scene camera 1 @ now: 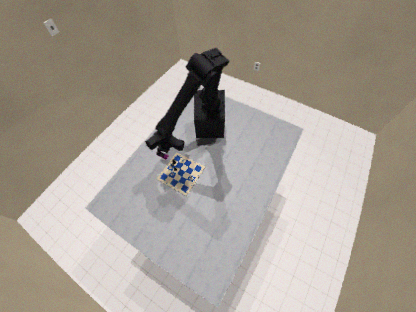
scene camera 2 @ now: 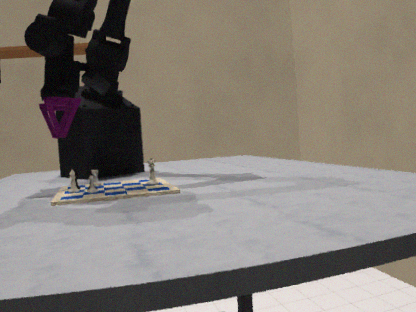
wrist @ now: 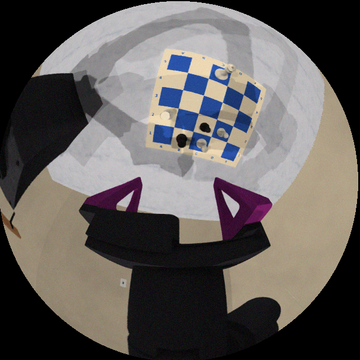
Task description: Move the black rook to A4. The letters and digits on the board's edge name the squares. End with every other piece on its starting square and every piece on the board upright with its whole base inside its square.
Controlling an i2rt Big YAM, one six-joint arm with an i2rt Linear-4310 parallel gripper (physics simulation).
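Pixels of known places: gripper, fingertip midpoint: (scene camera 1: 168,152) (scene camera 2: 58,137); arm's base at its link origin: (scene camera 1: 213,103) (scene camera 2: 102,95).
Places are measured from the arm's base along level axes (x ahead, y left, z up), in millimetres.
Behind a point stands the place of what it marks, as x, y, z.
The chessboard (scene camera 1: 172,186) @(511, 57, -229) (scene camera 2: 120,197) @(518, 58, -231) (wrist: 154,105) is blue and cream. One black piece (wrist: 181,141) stands on B1 and another black piece (wrist: 205,127) on C2; I cannot tell which is the rook. Square A4 (wrist: 175,80) is bare. White pieces stand on A2 (wrist: 165,115), C1 (wrist: 201,144), D2 (wrist: 222,133) and C5 (wrist: 221,74); the C5 piece is tall. My gripper (scene camera 1: 163,156) @(381, -63, -123) (scene camera 2: 60,135) @(381, -63, -123) (wrist: 177,181) is open and empty, raised above the table beside the board's row-1 edge. The black pieces are mostly hidden in the second scene view.
The grey table (scene camera 1: 240,200) @(351, 435, -234) (scene camera 2: 240,225) @(775, 192, -234) (wrist: 285,100) carries the board and the arm's black base (scene camera 1: 210,120) @(82, 37, -56) (scene camera 2: 107,145) @(101, 13, -148). The base shows at the left in the wrist view. Arm shadows fall across the table and the board. Table edges lie beyond.
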